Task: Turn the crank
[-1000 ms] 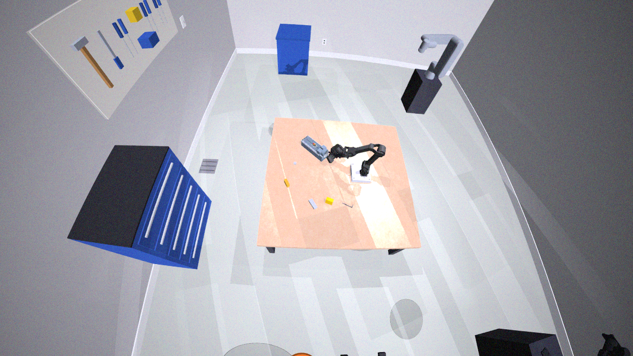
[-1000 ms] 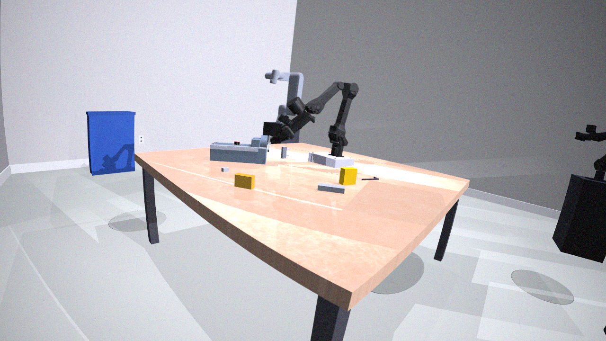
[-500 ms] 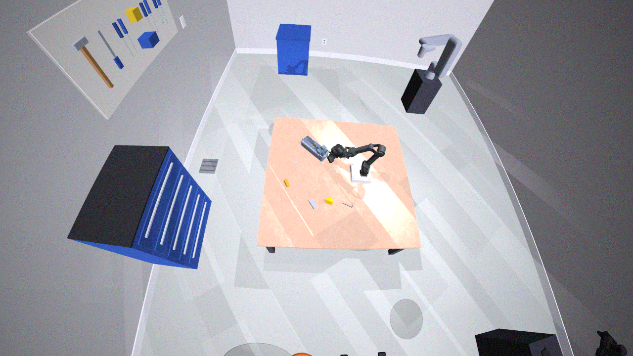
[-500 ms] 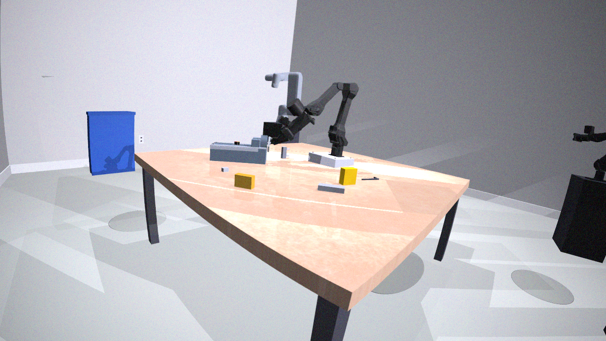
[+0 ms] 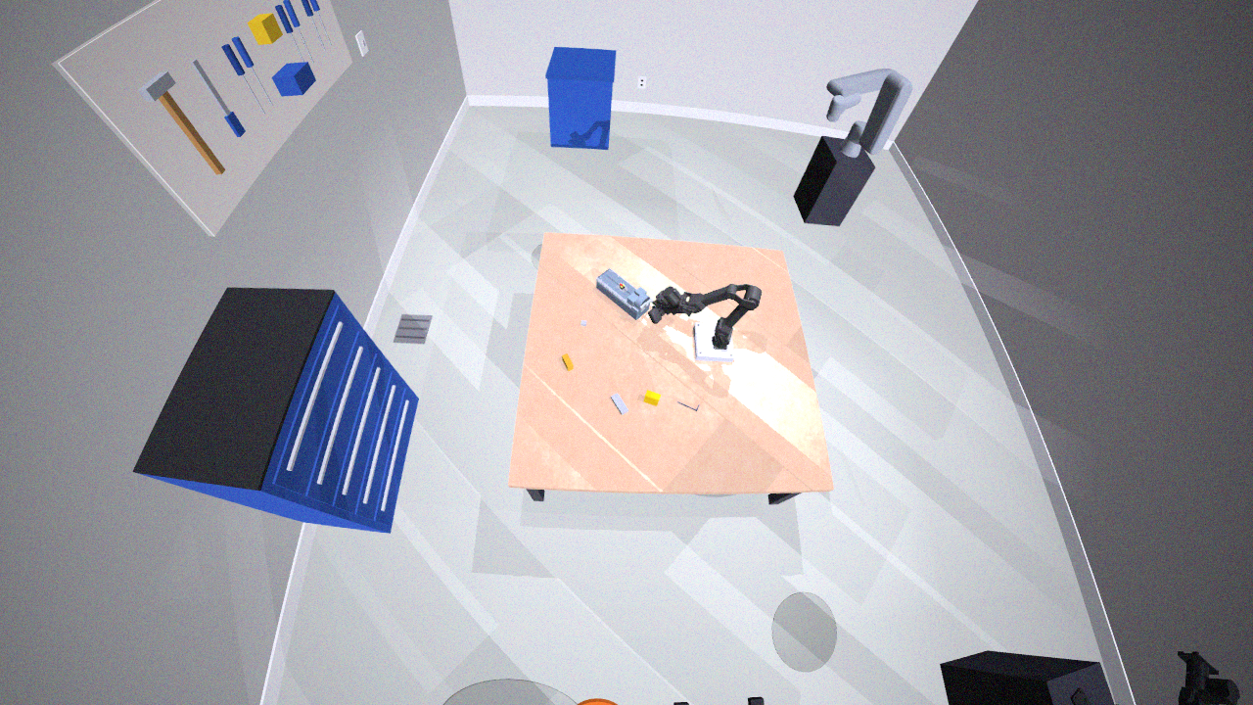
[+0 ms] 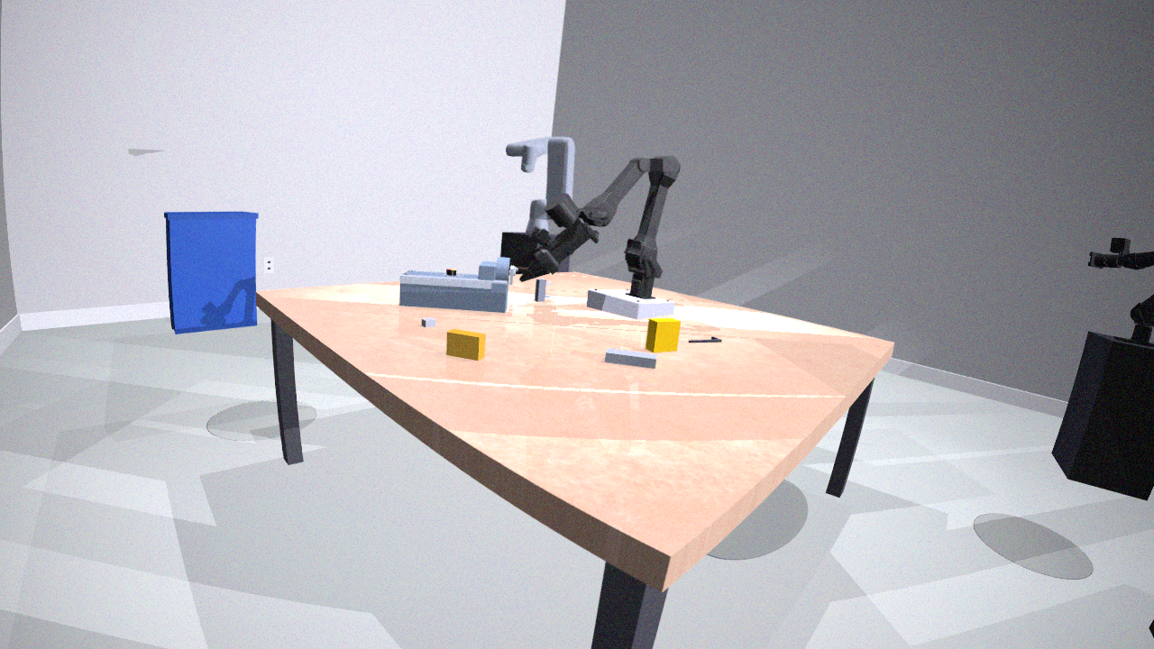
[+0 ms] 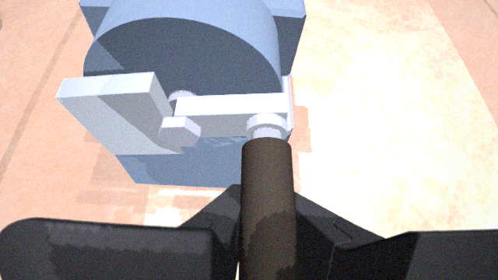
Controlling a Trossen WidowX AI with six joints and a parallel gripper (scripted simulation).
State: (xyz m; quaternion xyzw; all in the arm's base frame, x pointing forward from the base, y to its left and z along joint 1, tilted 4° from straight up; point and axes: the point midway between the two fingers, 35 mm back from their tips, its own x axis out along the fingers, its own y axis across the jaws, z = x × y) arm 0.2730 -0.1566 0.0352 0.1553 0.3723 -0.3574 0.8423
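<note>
The crank lies 20 mm above my gripper tip, 10 mm to the left of it and 10 mm ahead of it. Also, from my gripper tip: red pointer: 140 mm ahead, 110 mm to the right, 10 mm above; grey cube: 310 mm ahead, 60 mm below, 50 mm to the left; dark brown handle: 30 mm above, 10 mm to the left, 10 mm behind.
</note>
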